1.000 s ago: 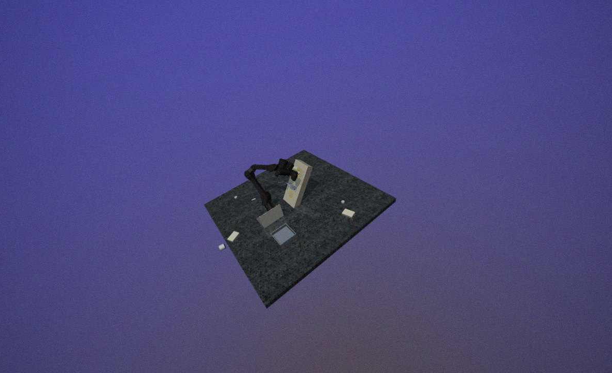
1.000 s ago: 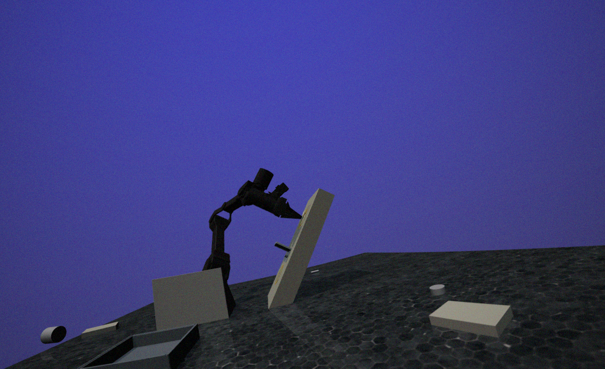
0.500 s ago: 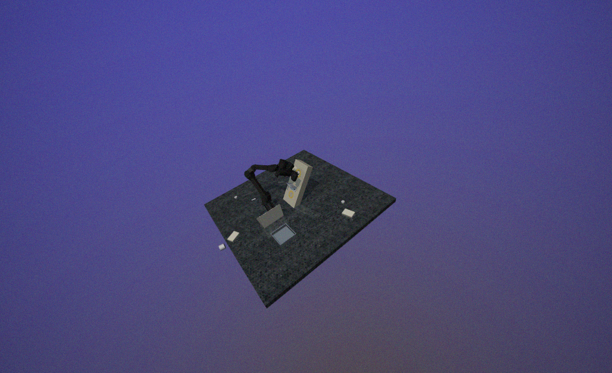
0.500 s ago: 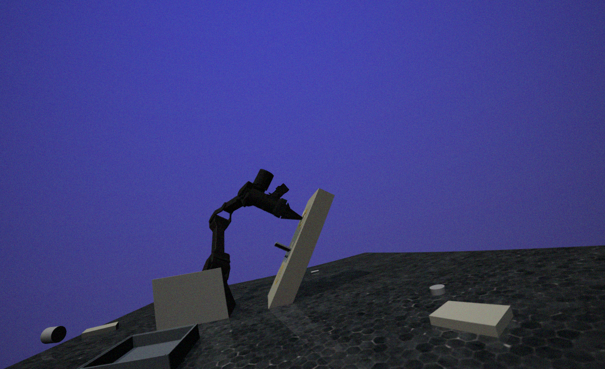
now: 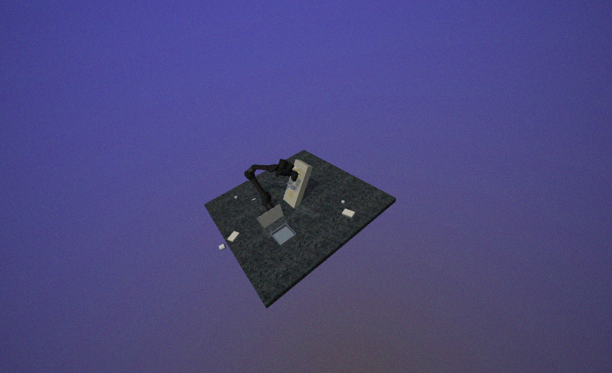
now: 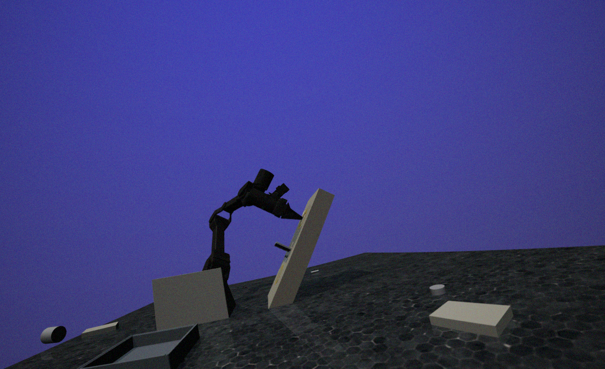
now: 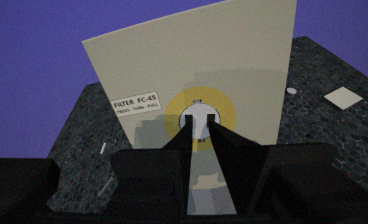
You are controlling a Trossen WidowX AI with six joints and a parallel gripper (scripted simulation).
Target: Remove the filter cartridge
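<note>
Now: the round filter cartridge 2 cm ahead of my gripper tip and 1 cm below it. Also, from my gripper tip: tray (41 cm behind, 27 cm to the right, 24 cm below); beige service panel (3 cm behind, 9 cm below); grey flap (8 cm behind, 10 cm below).
</note>
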